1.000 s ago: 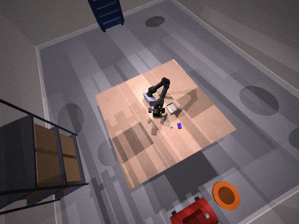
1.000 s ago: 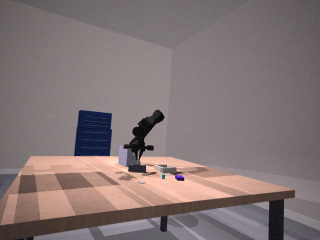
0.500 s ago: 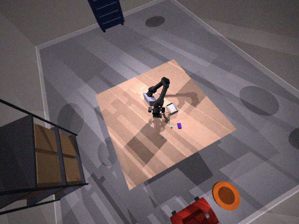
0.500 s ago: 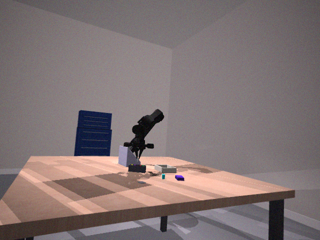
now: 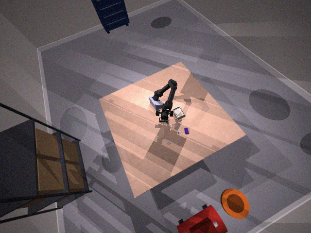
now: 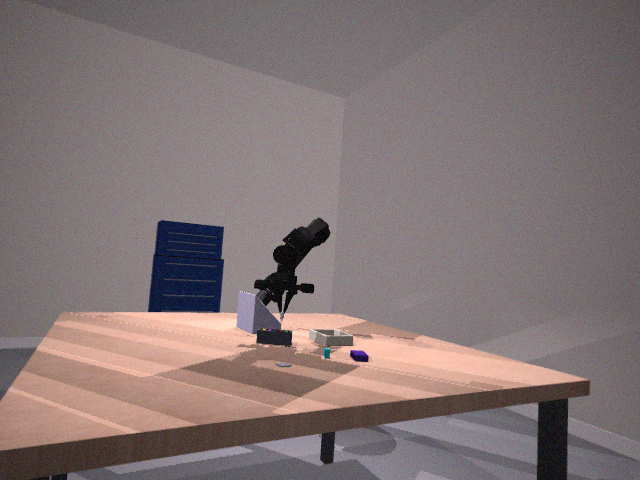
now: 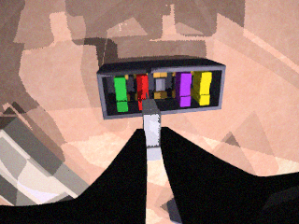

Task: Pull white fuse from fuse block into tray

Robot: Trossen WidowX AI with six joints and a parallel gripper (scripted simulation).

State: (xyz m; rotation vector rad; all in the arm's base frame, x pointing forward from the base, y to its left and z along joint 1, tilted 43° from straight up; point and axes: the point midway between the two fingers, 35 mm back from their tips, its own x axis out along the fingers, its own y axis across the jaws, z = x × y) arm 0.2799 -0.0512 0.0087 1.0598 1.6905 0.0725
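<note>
My gripper tip is 190 mm to the right of the grey tray, 90 mm above it and 10 mm short of it. The rest, counted from my gripper tip: green fuse: 70 mm below, 20 mm ahead, 10 mm to the left; then white fuse: 10 mm below; then red fuse: 70 mm below.
</note>
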